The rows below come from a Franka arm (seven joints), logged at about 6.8 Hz.
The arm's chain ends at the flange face. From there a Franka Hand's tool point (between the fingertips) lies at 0.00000 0.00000 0.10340 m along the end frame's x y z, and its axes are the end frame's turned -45 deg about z.
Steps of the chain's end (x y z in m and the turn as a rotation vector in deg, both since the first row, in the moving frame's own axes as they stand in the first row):
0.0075 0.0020 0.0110 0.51 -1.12 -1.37
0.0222 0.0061 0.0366 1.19 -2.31 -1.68
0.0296 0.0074 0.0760 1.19 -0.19 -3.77
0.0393 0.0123 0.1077 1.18 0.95 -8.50
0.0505 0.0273 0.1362 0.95 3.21 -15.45
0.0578 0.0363 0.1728 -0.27 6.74 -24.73
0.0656 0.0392 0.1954 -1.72 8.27 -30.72
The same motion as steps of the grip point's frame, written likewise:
0.0031 0.0046 0.0110 1.15 -0.43 -1.37
0.0099 0.0156 0.0365 2.47 -0.79 -1.68
0.0169 0.0244 0.0760 0.98 0.71 -3.77
0.0218 0.0360 0.1077 0.16 1.51 -8.50
0.0220 0.0571 0.1360 -1.60 2.94 -15.45
0.0251 0.0734 0.1721 -4.96 4.57 -24.73
0.0299 0.0840 0.1943 -7.06 4.63 -30.72

